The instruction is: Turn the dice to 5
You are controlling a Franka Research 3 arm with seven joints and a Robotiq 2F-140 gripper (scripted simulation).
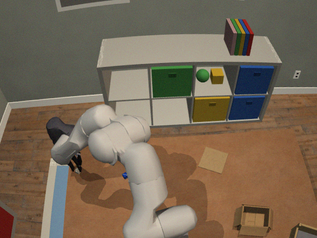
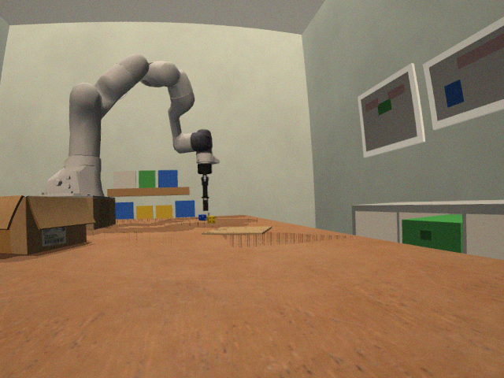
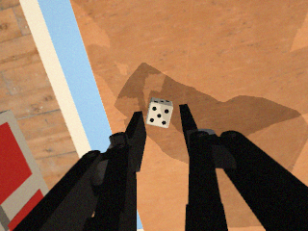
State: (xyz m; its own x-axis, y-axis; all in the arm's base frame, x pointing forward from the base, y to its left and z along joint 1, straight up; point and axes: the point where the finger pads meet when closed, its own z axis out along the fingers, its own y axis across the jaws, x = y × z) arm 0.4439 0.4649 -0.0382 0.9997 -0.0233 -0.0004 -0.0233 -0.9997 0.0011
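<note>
My gripper is now 50 mm above the white die. Also, from my hand: tan mat (760 mm to the right, 70 mm ahead, 60 mm below); yellow die (440 mm to the right, 50 mm below, 10 mm ahead); blue die (270 mm to the right, 50 mm below, 20 mm behind).
</note>
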